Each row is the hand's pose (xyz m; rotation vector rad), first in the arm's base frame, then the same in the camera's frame.
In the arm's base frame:
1: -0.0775 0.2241 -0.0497 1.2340 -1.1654 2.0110
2: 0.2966 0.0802 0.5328 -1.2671 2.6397 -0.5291
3: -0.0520 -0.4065 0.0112 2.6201 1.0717 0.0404
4: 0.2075 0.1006 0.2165 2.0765 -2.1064 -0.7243
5: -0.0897 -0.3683 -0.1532 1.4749 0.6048 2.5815
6: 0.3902 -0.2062 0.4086 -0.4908 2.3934 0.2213
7: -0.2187 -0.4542 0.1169 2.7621 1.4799 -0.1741
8: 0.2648 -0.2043 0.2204 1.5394 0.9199 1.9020
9: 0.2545 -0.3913 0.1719 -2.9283 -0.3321 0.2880
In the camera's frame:
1: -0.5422 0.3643 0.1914 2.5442 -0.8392 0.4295
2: 0.0678 0.3166 -0.1630 1.3262 -1.7564 -1.0583
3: -0.5840 -0.1357 -0.1962 -1.6631 -1.2306 1.0883
4: -0.2516 0.3606 -0.0966 1.1876 -0.7970 -2.0946
5: -0.7438 -0.0862 -0.1525 -2.2426 0.0153 -0.9599
6: -0.0827 0.1726 -0.4137 0.2916 -2.1754 -1.3147
7: -0.5210 -0.2926 -0.0838 -1.2565 -1.1270 1.0673
8: -0.2881 0.1502 -0.3217 -2.3288 -0.7413 -0.7539
9: -0.3683 0.0083 -0.4259 -1.5138 -0.4717 1.6677

